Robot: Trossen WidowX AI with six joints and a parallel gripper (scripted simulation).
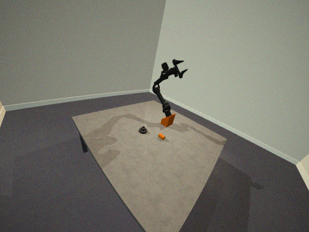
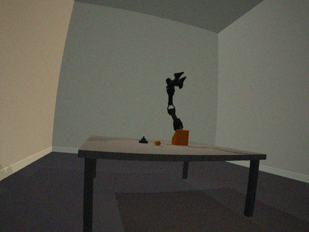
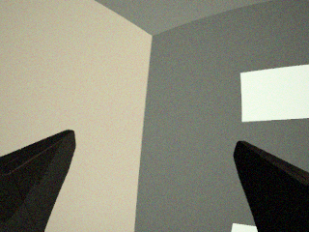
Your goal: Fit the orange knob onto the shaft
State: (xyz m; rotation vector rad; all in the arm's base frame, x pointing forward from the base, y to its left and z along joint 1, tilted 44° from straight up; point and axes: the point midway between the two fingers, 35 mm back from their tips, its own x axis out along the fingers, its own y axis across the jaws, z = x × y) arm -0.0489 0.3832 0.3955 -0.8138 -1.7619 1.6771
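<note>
The orange knob lies 670 mm below my gripper tip, 250 mm ahead of it and 130 mm to the left of it. Also, from my gripper tip: pedestal: 660 mm below, 350 mm ahead, 50 mm to the right.
</note>
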